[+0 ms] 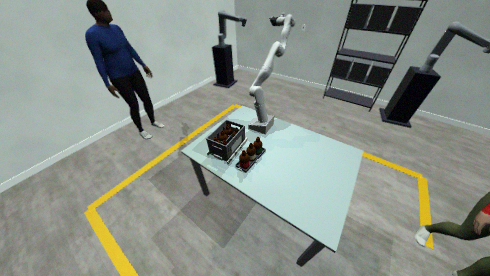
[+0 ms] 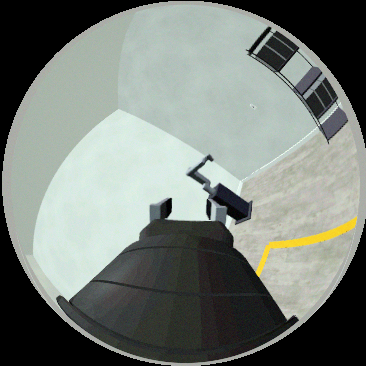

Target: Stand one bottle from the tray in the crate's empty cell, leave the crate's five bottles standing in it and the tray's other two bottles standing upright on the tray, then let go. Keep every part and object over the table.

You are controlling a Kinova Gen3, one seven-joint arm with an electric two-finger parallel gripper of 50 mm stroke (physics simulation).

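Frame: origin at the arm's base, x up, y back, z right, level; centimetres.
Seen in the pictures: gripper, fingertip midpoint: [image 1: 271, 20] [image 2: 188, 205]; arm's base, link origin: [image 1: 263, 120].
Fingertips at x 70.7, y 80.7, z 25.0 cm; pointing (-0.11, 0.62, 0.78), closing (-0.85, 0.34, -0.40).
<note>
Offsets run from my fingertips to a thing's top centre. "pt": to the spot under its first point. Level surfaces: height alone.
The dark grey crate {dx -61.0, dy -119.2, dz -8.1 cm} [image 1: 233, 146] stands on the left part of the table, with brown bottles inside; its far cells and the empty cell cannot be told apart at this size. Beside it to the right is a low black tray {pt dx -77.5, dy -136.5, dz -28.6 cm} [image 1: 240, 169] with three upright brown bottles in a row: one with a red label {dx -62.5, dy -131.3, dz -29.4 cm} [image 1: 244, 160] at the near end, one with a pale label {dx -62.5, dy -122.4, dz -31.0 cm} [image 1: 251, 152] in the middle, and one with a green label {pt dx -68.4, dy -117.1, dz -34.9 cm} [image 1: 258, 146] at the far end. My gripper [image 1: 271, 21] [image 2: 188, 205] is open and empty, high above the table and far from crate and tray.
The pale table {dx -78.6 cm} [image 1: 300, 175] carries my arm's base [image 1: 262, 124] behind the crate and tray. A person in blue [image 1: 116, 50] stands at the left, and part of another person [image 1: 462, 227] shows at the right. Two other arms on dark pedestals [image 1: 224, 65] [image 1: 411, 95] and a shelf rack [image 1: 367, 55] stand beyond.
</note>
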